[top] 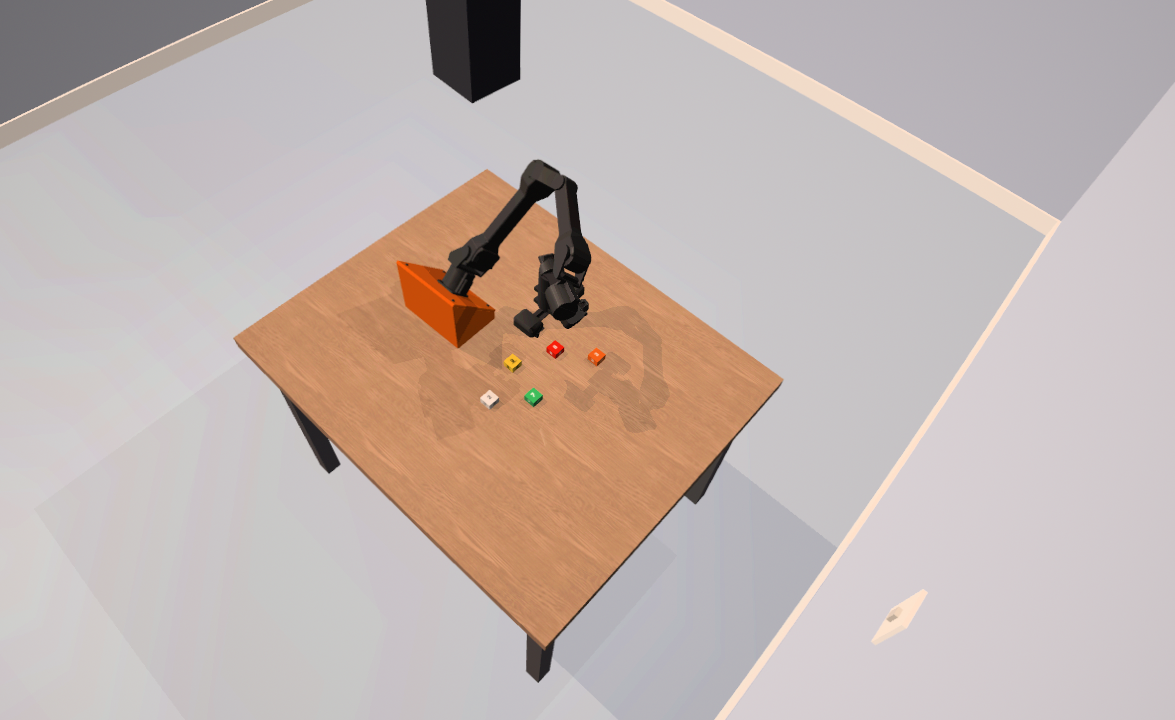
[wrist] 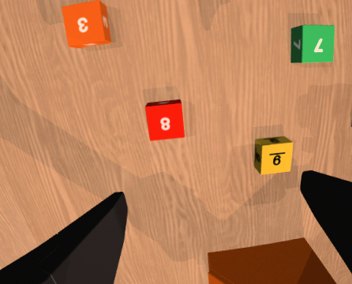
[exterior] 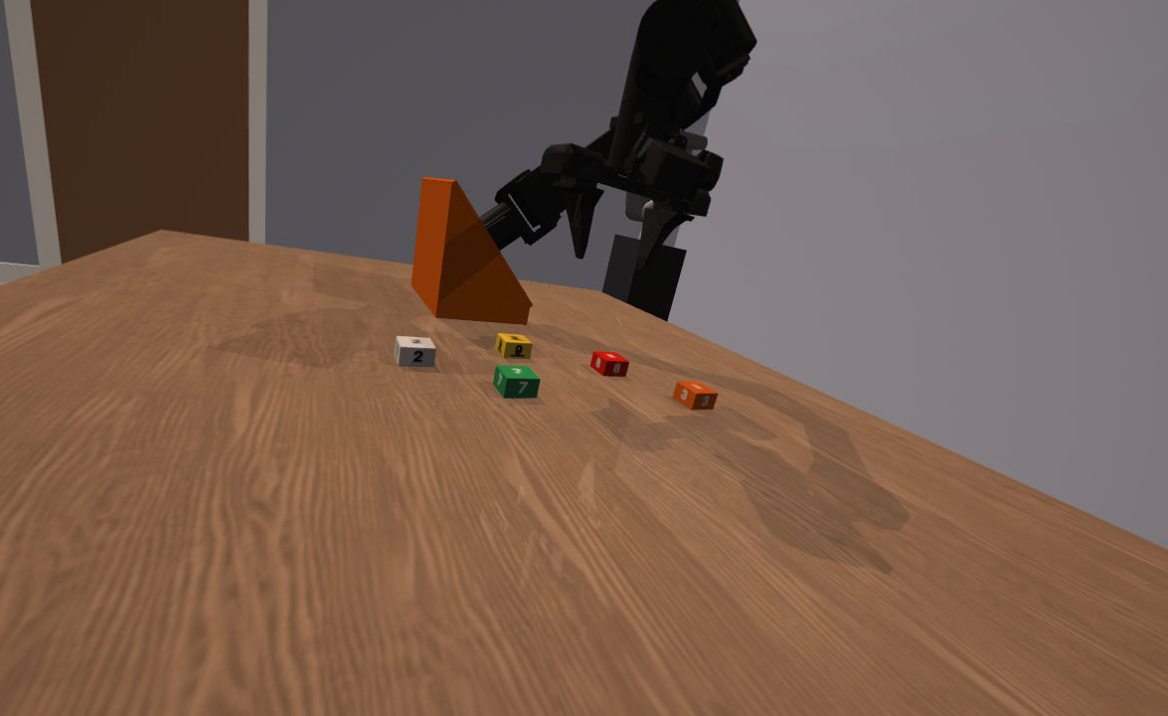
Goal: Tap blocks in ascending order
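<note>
Right now my gripper tip is 1 cm short of the white block marked 2, 20 cm to the left of it and 11 cm above it. Round my gripper tip: orange block marked 3: 9 cm ahead, 9 cm to the left, 11 cm below; red block marked 8: 1 cm ahead, 2 cm to the left, 11 cm below; yellow block: 4 cm behind, 8 cm to the right, 11 cm below.
</note>
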